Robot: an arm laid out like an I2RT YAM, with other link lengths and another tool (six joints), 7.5 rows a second.
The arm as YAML. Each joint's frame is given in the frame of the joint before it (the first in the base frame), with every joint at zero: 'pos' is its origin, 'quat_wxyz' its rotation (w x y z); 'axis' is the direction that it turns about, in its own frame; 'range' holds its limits. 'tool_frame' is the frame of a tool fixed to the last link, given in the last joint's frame.
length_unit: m
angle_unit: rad
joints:
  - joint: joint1
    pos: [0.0, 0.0, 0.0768]
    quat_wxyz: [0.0, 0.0, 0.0, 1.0]
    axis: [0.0, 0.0, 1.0]
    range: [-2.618, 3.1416]
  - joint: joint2
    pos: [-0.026, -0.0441, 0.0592]
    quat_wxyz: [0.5, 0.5, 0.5, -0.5]
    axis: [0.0, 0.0, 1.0]
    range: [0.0, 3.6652]
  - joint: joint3
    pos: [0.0, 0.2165, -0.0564]
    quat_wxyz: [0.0, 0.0, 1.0, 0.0]
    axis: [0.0, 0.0, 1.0]
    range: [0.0, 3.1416]
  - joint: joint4
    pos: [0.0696, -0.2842, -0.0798]
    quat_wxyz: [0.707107, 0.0, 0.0, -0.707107]
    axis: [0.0, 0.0, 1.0]
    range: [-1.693, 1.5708]
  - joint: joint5
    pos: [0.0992, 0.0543, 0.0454]
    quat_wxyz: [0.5, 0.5, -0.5, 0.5]
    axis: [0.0, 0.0, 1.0]
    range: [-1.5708, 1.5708]
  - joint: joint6
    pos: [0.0, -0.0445, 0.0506]
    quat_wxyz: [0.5, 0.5, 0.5, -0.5]
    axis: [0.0, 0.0, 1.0]
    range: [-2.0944, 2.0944]
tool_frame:
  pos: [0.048, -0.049, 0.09]
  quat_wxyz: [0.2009, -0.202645, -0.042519, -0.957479]
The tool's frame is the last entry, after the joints.
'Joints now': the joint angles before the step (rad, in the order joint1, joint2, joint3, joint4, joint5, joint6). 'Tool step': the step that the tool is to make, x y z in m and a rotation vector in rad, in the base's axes. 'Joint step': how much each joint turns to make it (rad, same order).
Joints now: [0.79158 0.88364 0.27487 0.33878 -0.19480 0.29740]
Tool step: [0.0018 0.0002 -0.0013 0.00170 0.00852 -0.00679]
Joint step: [-0.00012 0.01103 0.00270 0.00527 0.00448 0.00895]
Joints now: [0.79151 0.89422 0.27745 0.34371 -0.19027 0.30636]
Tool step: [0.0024 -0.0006 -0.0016 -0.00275 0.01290 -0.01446]
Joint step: [0.00016 0.00218 0.00250 -0.00930 0.01207 0.01116]
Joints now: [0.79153 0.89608 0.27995 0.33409 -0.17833 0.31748]
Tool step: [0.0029 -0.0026 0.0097 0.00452 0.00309 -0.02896]
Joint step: [0.00106 -0.04004 0.01272 -0.04948 0.02737 0.01366]
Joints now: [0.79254 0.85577 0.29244 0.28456 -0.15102 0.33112]
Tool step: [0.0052 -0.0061 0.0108 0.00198 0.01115 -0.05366]
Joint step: [-0.00066 -0.05789 0.01371 -0.07501 0.04835 0.02382]
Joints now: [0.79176 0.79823 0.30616 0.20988 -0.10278 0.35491]
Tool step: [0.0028 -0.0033 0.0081 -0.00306 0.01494 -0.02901]
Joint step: [0.00018 -0.03403 0.02165 -0.06687 0.02558 0.01649]
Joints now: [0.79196 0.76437 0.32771 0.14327 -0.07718 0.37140]
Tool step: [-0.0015 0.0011 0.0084 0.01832 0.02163 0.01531]
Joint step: [0.00102 -0.00898 0.02236 -0.03146 -0.02185 0.02301]
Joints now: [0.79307 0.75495 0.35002 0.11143 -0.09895 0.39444]
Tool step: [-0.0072 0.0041 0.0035 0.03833 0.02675 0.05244]
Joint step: [0.00644 0.00270 -0.00196 0.01734 -0.05713 0.03127]
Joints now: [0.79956 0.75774 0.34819 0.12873 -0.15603 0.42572]
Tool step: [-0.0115 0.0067 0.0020 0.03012 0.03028 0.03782]
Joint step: [0.03458 -0.00432 -0.00493 0.00846 -0.01480 0.04072]
